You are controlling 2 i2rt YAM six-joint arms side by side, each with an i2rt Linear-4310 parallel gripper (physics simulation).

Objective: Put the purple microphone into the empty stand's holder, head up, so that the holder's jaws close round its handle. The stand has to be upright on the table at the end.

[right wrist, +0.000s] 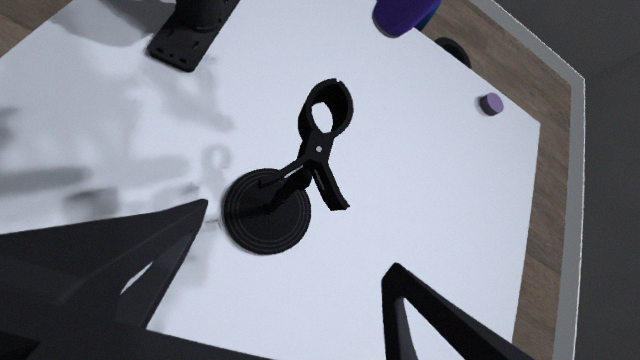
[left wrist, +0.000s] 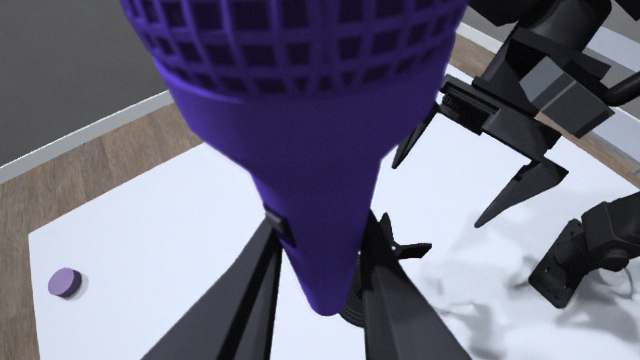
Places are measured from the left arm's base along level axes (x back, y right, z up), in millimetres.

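Pixels of known places: left gripper, between the fingertips: (left wrist: 321, 215); right gripper, between the fingertips: (right wrist: 303, 243) (left wrist: 432, 195); left arm's base, origin of its link: (right wrist: 200, 20); right arm's base, origin of its link: (left wrist: 565, 260).
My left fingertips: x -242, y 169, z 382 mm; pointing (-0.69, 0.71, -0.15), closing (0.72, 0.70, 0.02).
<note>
For each thing: its top centre in the pictures, then the offset to it from my left fingertips. "spot": a spot on its surface instead.
- purple microphone, a spot on its surface: (left wrist: 320, 130) spot: dx +19, dy -18, dz +75 mm
- small light purple disc, centre of its top: (left wrist: 60, 281) (right wrist: 495, 102) dx -358, dy -323, dz -363 mm
- purple rounded thing, a spot on its surface: (right wrist: 402, 17) spot: dx +11, dy +7, dz -96 mm
The purple microphone (left wrist: 320, 130) fills the middle of the left wrist view, its mesh head nearest the camera and its handle pointing away. My left gripper (left wrist: 321, 215) is shut on its handle. The black stand (left wrist: 417, 249) (right wrist: 250, 225) is partly hidden behind the handle and a finger in the left wrist view. In the right wrist view it stands upright on its round base, and its holder's curved jaws form an empty ring beside two lever arms. My right gripper (left wrist: 432, 195) (right wrist: 303, 243) is open and empty, with the stand's base between its fingertips in its own view.
A small light purple disc (left wrist: 64, 282) (right wrist: 491, 104) lies near the table's edge. A purple rounded thing (right wrist: 402, 17), cut off by the frame, shows by a blue part and a dark curved piece (right wrist: 454, 50); I cannot tell what it is. Black arm bases (left wrist: 557, 280) (right wrist: 172, 52) stand on the table.
</note>
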